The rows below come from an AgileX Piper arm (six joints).
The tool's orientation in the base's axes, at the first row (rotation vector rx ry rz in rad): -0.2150 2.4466 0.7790
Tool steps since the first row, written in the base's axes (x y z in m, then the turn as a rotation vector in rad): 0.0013 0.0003 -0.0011 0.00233 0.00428 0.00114; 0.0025 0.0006 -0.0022 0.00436 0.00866 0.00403; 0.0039 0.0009 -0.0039 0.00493 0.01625 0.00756; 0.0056 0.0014 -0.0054 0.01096 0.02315 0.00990; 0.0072 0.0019 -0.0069 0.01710 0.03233 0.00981; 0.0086 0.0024 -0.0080 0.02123 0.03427 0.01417
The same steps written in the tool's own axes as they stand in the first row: -0.0005 -0.0007 0.0015 -0.00250 0.00334 0.00276; -0.0008 -0.0013 0.0030 -0.00573 0.00770 0.00426; -0.0011 -0.0024 0.0050 -0.00804 0.01545 0.00650; -0.0016 -0.0032 0.0070 -0.01425 0.02037 0.01166; -0.0021 -0.0040 0.0091 -0.01916 0.02595 0.01983; -0.0027 -0.0046 0.0108 -0.02498 0.02838 0.01990
